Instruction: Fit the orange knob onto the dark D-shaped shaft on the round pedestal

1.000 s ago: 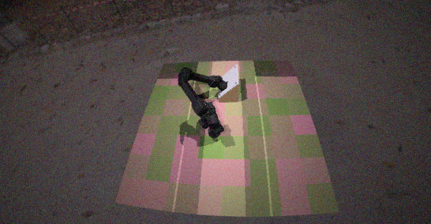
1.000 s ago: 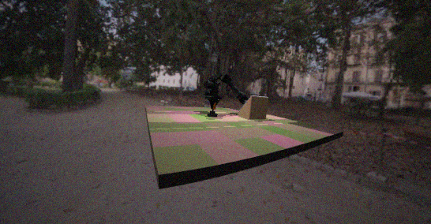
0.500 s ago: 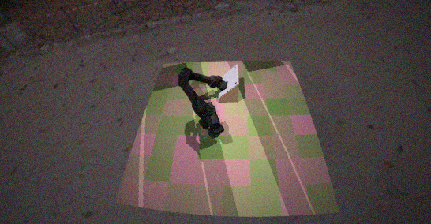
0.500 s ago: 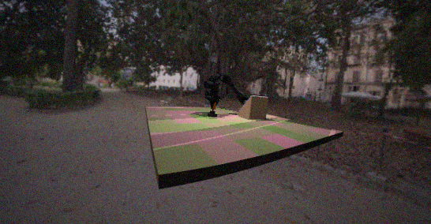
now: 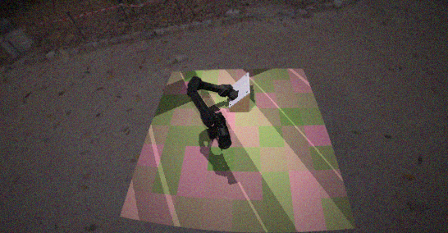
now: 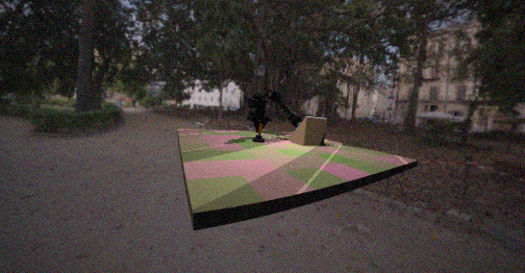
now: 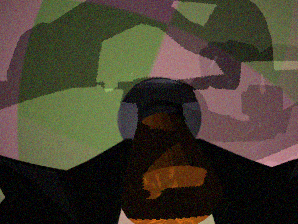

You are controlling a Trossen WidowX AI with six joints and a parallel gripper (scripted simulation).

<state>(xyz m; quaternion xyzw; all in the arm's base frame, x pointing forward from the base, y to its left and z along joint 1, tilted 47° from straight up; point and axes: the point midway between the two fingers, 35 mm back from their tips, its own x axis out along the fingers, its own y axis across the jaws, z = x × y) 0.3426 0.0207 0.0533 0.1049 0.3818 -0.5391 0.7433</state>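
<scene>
The orange knob lies 20 mm above my gripper tip. From my gripper tip the other things lie so: round dark pedestal: 40 mm below.
</scene>
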